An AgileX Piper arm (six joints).
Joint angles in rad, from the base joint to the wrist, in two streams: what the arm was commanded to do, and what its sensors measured. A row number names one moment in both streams.
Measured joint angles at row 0:
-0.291 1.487 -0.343 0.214 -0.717 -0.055
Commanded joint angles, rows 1 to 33:
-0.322 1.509 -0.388 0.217 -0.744 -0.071
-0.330 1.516 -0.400 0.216 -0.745 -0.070
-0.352 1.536 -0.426 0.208 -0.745 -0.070
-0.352 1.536 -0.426 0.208 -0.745 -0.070
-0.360 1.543 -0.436 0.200 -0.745 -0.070
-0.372 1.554 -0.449 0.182 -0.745 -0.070
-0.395 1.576 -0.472 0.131 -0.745 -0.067
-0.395 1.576 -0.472 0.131 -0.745 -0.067
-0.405 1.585 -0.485 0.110 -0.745 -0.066
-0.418 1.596 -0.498 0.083 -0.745 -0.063
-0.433 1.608 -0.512 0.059 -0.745 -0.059
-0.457 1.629 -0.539 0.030 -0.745 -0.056
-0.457 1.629 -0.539 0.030 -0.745 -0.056
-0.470 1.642 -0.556 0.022 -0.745 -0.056
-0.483 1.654 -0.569 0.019 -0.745 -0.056
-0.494 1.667 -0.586 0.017 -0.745 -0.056
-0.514 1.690 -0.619 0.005 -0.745 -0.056
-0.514 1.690 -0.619 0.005 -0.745 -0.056
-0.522 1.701 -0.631 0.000 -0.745 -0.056
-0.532 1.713 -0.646 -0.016 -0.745 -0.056
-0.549 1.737 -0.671 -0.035 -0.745 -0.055
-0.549 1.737 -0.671 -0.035 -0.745 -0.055
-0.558 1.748 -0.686 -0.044 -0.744 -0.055
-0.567 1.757 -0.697 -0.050 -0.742 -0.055
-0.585 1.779 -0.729 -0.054 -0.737 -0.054
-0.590 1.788 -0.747 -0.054 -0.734 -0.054
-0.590 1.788 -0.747 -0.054 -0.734 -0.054
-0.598 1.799 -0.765 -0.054 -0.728 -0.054
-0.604 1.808 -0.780 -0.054 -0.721 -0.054
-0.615 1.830 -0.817 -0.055 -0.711 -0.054
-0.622 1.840 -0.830 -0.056 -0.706 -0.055
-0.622 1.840 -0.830 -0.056 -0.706 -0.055
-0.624 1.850 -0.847 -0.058 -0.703 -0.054
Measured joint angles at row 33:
-0.610 1.830 -0.807 -0.049 -0.712 -0.057
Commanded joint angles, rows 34 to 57:
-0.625 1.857 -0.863 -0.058 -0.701 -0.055
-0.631 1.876 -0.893 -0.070 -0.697 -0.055
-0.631 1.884 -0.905 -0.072 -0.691 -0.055
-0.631 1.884 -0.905 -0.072 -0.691 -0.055
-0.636 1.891 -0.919 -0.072 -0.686 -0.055
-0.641 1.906 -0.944 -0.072 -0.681 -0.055
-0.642 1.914 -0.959 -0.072 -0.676 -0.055
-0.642 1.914 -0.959 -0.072 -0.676 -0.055
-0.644 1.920 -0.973 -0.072 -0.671 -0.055
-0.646 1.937 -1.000 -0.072 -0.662 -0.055
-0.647 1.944 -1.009 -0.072 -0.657 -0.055
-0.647 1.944 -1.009 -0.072 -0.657 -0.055
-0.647 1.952 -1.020 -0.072 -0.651 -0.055
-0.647 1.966 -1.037 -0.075 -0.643 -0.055
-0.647 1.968 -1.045 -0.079 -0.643 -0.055
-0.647 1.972 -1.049 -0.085 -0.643 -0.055
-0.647 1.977 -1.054 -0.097 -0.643 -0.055
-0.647 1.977 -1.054 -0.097 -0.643 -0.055
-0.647 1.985 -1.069 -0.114 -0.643 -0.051
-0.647 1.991 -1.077 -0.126 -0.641 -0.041
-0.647 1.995 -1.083 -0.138 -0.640 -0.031
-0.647 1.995 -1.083 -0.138 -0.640 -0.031
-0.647 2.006 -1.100 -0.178 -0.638 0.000
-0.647 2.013 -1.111 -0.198 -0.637 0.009
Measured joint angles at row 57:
-0.662 1.999 -1.070 -0.078 -0.607 -0.021
